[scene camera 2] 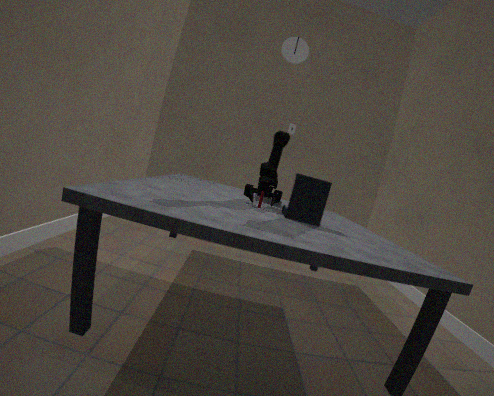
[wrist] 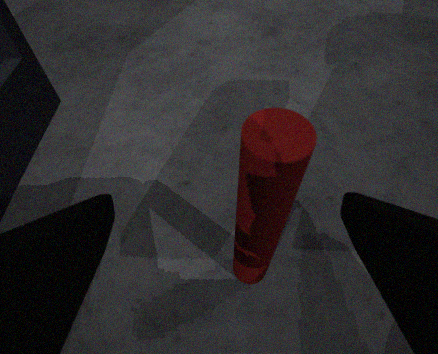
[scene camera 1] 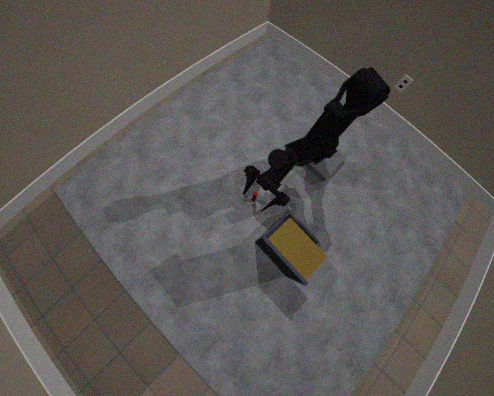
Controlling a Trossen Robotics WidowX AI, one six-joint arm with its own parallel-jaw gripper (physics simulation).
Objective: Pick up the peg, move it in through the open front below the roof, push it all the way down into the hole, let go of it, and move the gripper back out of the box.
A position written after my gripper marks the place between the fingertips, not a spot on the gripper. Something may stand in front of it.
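From scene camera 1 I can see my gripper [scene camera 1: 252, 202], and it's open, holding nothing. The wrist view has my gripper [wrist: 229, 204] as well, and there's a box [wrist: 36, 101] there too.
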